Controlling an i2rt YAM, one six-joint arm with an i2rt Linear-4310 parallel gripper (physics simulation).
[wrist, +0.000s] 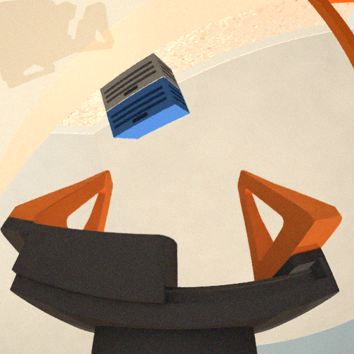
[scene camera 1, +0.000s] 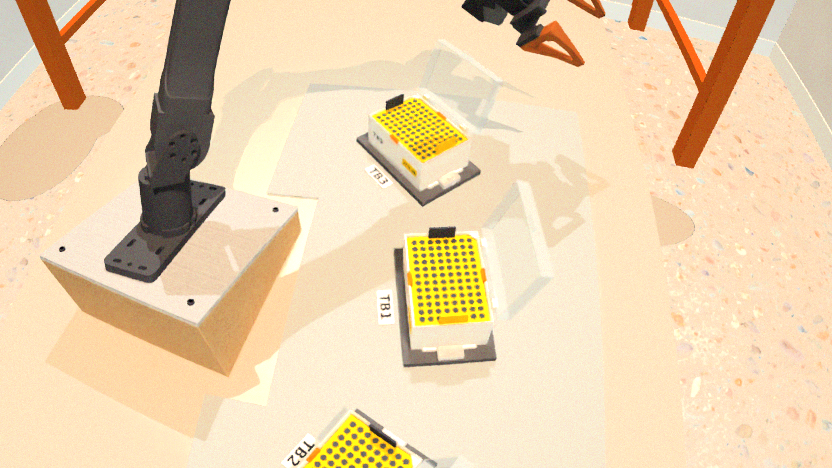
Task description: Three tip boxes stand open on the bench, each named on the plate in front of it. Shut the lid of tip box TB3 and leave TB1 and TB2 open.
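Frame: origin at the arm's base, x right, y ahead, z up, level; millimetres.
Seen in the pictures: gripper, fingertip midpoint: (scene camera 1: 592,40); arm's base, origin of the base link: (scene camera 1: 169,228).
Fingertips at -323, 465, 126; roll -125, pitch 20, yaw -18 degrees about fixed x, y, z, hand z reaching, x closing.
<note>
Offsets run from my fingertips to a thing's top centre, as dx, dy, dz. "*": to the spot under its first point.
Tip box TB3 @[+69, -211, -134] (scene camera 1: 418,128), with a yellow rack, stands at the back on a dark base behind its name plate @[* +119, -256, -206] (scene camera 1: 378,175). Its clear lid @[* +17, -162, -109] (scene camera 1: 462,87) stands up, open, on the far right side. Tip box TB1 @[+301, -137, -134] (scene camera 1: 448,279) stands in the middle; its clear lid (scene camera 1: 526,256) is also open. Tip box TB2 @[* +506, -186, -151] (scene camera 1: 360,445) is cut off by the bottom edge, so its lid is mostly hidden. My gripper (scene camera 1: 580,61) (wrist: 174,177) is open and empty, raised beyond and to the right of TB3's lid, apart from it. No tip box shows in the wrist view.
The arm's base stands on a wooden pedestal (scene camera 1: 250,232) at the left. Orange posts (scene camera 1: 718,87) (scene camera 1: 52,58) rise on both sides. A grey and blue box with dark slots (wrist: 145,100) shows beyond the fingers in the wrist view.
</note>
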